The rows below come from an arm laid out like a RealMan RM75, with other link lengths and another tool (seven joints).
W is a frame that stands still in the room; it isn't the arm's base.
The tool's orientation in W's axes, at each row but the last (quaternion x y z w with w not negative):
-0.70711, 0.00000, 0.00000, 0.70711
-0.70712, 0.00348, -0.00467, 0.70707
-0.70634, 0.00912, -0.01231, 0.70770
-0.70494, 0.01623, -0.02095, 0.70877
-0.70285, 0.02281, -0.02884, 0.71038
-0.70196, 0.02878, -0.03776, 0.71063
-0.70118, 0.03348, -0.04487, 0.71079
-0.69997, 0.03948, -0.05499, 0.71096
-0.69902, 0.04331, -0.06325, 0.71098
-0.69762, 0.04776, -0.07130, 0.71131
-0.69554, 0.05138, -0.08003, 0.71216
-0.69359, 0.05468, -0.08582, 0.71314
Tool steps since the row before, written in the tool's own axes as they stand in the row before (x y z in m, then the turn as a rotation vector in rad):
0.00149, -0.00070, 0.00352, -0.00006, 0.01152, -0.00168
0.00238, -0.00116, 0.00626, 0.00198, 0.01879, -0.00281
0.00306, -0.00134, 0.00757, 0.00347, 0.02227, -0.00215
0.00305, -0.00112, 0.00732, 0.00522, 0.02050, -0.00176
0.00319, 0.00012, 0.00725, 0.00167, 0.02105, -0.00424
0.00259, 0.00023, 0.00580, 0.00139, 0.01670, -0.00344
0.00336, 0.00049, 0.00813, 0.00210, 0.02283, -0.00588
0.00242, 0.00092, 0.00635, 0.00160, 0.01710, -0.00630
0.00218, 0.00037, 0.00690, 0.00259, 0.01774, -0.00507
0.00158, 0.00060, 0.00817, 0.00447, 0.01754, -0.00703
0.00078, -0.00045, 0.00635, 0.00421, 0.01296, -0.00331
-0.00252, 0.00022, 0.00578, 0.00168, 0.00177, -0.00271
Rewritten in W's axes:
0.00149, 0.00352, 0.00070, -0.00006, -0.00168, -0.01152
0.00245, 0.00623, 0.00116, 0.00198, -0.00283, -0.01879
0.00328, 0.00747, 0.00137, 0.00350, -0.00221, -0.02226
0.00342, 0.00714, 0.00118, 0.00526, -0.00192, -0.02047
0.00371, 0.00700, -0.00001, 0.00154, -0.00413, -0.02108
0.00313, 0.00553, -0.00012, 0.00128, -0.00336, -0.01672
0.00425, 0.00771, -0.00032, 0.00182, -0.00579, -0.02288
0.00326, 0.00598, -0.00076, 0.00114, -0.00622, -0.01717
0.00320, 0.00650, -0.00018, 0.00232, -0.00514, -0.01776
0.00295, 0.00780, -0.00037, 0.00384, -0.00739, -0.01754
0.00192, 0.00609, 0.00065, 0.00407, -0.00378, -0.01288
-0.00132, 0.00617, -0.00014, 0.00119, -0.00295, -0.00179

